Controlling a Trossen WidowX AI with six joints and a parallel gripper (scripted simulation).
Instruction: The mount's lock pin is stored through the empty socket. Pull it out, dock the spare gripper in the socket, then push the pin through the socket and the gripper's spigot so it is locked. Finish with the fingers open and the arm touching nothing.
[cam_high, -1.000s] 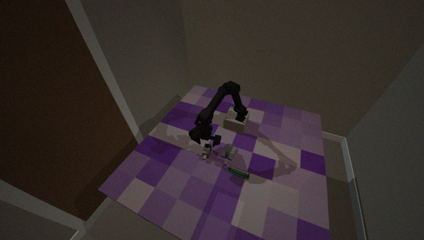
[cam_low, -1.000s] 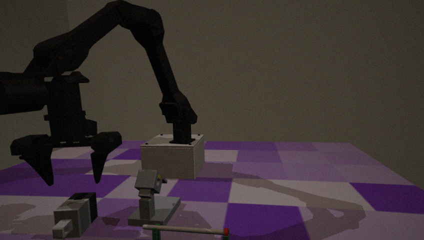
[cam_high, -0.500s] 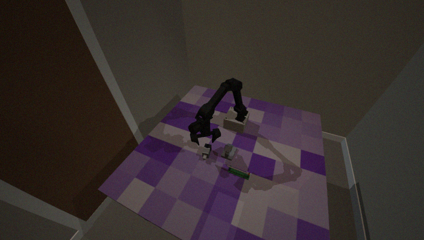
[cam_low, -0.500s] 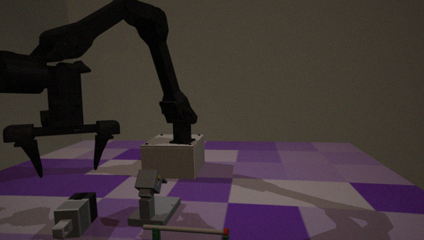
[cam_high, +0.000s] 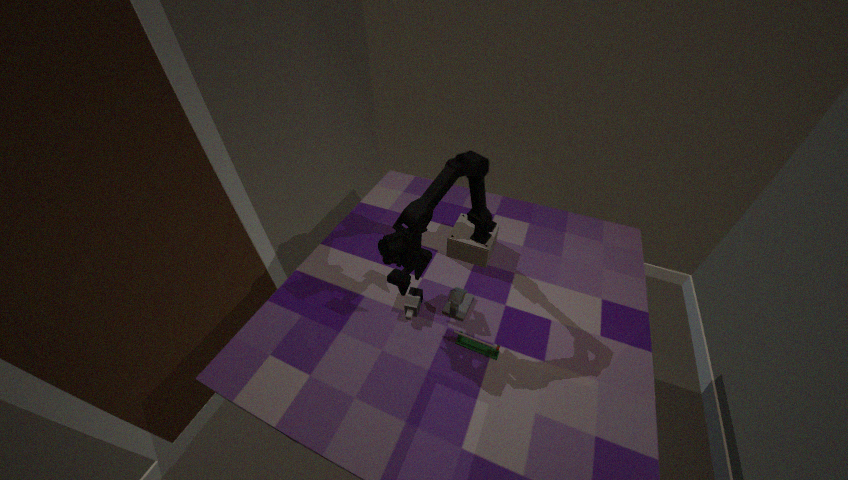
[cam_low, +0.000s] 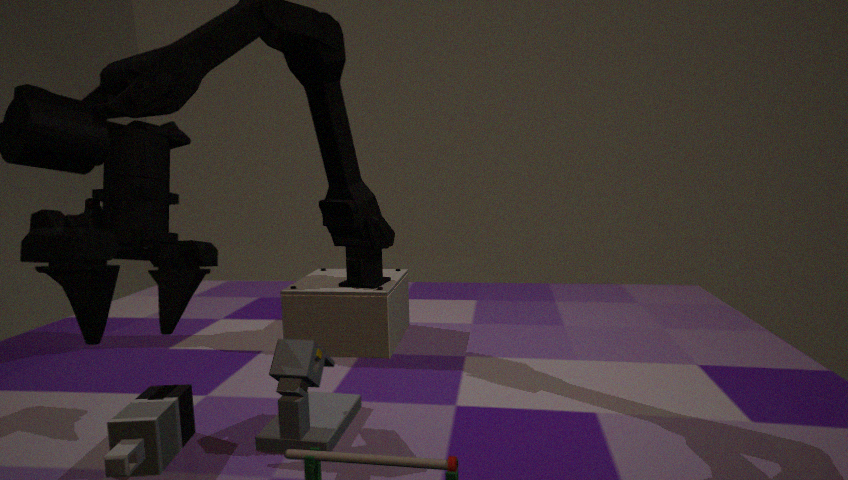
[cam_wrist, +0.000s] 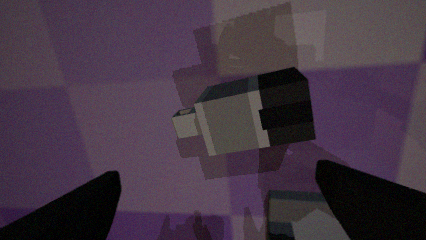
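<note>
Right now the spare gripper is 10 cm below my gripper tip. Round my gripper tip: grey mount (13 cm to the left, 9 cm behind, 8 cm below); then green rack (26 cm to the left, 10 cm below).
</note>
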